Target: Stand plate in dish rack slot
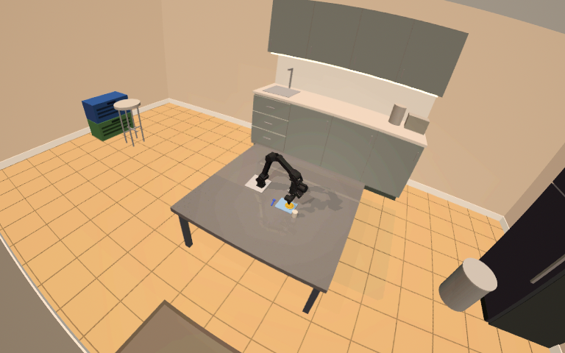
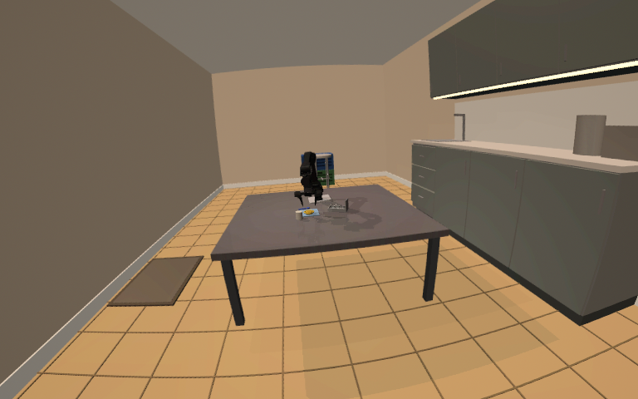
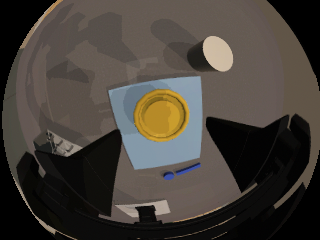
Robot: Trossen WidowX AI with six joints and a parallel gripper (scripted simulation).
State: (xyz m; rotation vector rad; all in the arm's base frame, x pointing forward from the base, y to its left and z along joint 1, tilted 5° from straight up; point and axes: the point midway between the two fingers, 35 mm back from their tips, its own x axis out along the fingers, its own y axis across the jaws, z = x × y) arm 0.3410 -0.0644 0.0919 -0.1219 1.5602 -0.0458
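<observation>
My gripper tip is 10 mm past the orange plate and 50 mm above it. The rest, counted from my gripper tip: grey dish rack (60 mm behind, 200 mm to the left, 40 mm below); then blue utensil (140 mm behind, 30 mm to the right, 60 mm below); then beige cup (70 mm ahead, 70 mm to the right, 40 mm below).
</observation>
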